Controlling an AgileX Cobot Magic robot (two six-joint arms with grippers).
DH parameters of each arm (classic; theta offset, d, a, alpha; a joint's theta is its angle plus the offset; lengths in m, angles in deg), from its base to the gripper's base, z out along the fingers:
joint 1: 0 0.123 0 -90
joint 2: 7.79 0 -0.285 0
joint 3: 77.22 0 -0.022 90
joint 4: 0 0.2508 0 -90
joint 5: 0 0 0.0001 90
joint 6: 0 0.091 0 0
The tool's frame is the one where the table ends.
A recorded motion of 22 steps. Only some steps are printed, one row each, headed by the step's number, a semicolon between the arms.
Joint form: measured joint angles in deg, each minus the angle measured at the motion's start. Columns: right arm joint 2, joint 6, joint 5, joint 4, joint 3, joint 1; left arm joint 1, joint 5, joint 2, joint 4, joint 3, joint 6.
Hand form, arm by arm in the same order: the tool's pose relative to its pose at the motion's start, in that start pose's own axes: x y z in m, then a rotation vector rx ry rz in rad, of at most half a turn. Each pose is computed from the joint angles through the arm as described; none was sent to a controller.
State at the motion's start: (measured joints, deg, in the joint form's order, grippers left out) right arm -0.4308 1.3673 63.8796 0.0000 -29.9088 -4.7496; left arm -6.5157 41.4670 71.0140 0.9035 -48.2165 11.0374
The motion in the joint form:
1: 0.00 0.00 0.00 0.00 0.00 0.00; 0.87 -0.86 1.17 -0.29 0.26 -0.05
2: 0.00 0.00 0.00 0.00 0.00 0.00; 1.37 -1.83 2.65 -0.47 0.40 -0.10
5: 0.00 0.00 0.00 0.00 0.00 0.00; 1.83 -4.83 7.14 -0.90 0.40 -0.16
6: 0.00 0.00 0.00 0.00 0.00 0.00; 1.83 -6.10 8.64 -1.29 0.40 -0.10
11: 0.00 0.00 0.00 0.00 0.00 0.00; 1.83 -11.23 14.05 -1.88 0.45 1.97
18: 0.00 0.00 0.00 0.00 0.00 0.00; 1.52 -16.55 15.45 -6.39 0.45 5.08
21: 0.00 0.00 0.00 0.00 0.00 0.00; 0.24 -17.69 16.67 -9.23 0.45 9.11
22: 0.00 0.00 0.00 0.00 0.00 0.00; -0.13 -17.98 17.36 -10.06 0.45 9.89
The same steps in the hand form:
1: 0.0000 0.0000 0.0000 0.0000 0.0000 0.0000; 0.0005 0.0032 0.0065 -0.0021 0.0107 -0.0176
2: 0.0000 0.0000 0.0000 0.0000 0.0000 0.0000; 0.0002 0.0052 0.0142 -0.0020 0.0223 -0.0283
5: 0.0000 0.0000 0.0000 0.0000 0.0000 0.0000; -0.0024 0.0076 0.0363 0.0041 0.0476 -0.0421
6: 0.0000 0.0000 0.0000 0.0000 0.0000 0.0000; -0.0035 0.0075 0.0438 0.0087 0.0507 -0.0468
11: 0.0000 0.0000 0.0000 0.0000 0.0000 0.0000; -0.0064 0.0079 0.0712 0.0152 0.0551 -0.0200
18: 0.0000 0.0000 0.0000 0.0000 0.0000 0.0000; -0.0140 0.0052 0.0784 0.0336 -0.0204 -0.0326
21: 0.0000 0.0000 0.0000 0.0000 0.0000 0.0000; -0.0161 -0.0027 0.0845 0.0623 -0.0276 0.0108
22: 0.0000 0.0000 0.0000 0.0000 0.0000 0.0000; -0.0161 -0.0052 0.0879 0.0718 -0.0231 0.0162

